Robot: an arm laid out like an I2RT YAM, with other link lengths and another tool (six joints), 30 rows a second.
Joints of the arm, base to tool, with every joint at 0 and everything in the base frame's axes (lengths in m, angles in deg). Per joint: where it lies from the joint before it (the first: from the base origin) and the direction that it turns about. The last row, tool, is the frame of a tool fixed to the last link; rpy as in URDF.
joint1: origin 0 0 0.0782 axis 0 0 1
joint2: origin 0.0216 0.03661 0.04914 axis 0 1 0
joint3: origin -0.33 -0.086 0 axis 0 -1 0
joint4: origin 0.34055 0.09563 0.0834 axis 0 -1 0
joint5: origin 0.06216 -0.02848 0.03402 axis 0 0 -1
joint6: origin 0.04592 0 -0.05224 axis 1 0 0
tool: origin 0.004 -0.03 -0.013 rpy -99.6 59.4 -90
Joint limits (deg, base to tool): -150..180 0..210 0..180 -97..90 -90..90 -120..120
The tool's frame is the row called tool.
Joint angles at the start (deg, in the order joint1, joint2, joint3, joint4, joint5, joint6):
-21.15 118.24 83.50 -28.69 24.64 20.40
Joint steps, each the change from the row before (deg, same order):
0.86 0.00 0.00 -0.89 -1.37 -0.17
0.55 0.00 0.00 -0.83 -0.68 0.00
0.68 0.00 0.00 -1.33 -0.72 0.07
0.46 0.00 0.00 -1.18 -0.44 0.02
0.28 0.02 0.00 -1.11 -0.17 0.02
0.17 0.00 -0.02 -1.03 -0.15 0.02
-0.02 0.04 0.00 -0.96 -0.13 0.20
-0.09 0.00 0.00 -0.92 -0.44 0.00
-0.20 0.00 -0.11 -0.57 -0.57 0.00
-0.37 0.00 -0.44 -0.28 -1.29 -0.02
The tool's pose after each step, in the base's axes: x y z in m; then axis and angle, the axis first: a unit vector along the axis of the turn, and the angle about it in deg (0 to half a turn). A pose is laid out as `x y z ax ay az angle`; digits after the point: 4 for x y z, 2 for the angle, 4 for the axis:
0.4712 -0.1995 0.1859 0.1152 0.9788 -0.1694 160.65
0.4720 -0.1941 0.1854 0.1084 0.9809 -0.1613 161.17
0.4722 -0.1872 0.1848 0.1005 0.9833 -0.1514 162.12
0.4718 -0.1825 0.1845 0.0949 0.9849 -0.1447 163.07
0.4708 -0.1794 0.1842 0.0914 0.9859 -0.1405 164.07
0.4695 -0.1773 0.1841 0.0889 0.9866 -0.1368 165.01
0.4677 -0.1767 0.1837 0.0897 0.9870 -0.1335 165.89
0.4660 -0.1767 0.1835 0.0890 0.9878 -0.1280 166.68
0.4641 -0.1775 0.1826 0.0894 0.9885 -0.1221 167.21
0.4613 -0.1790 0.1794 0.0901 0.9898 -0.1102 167.63

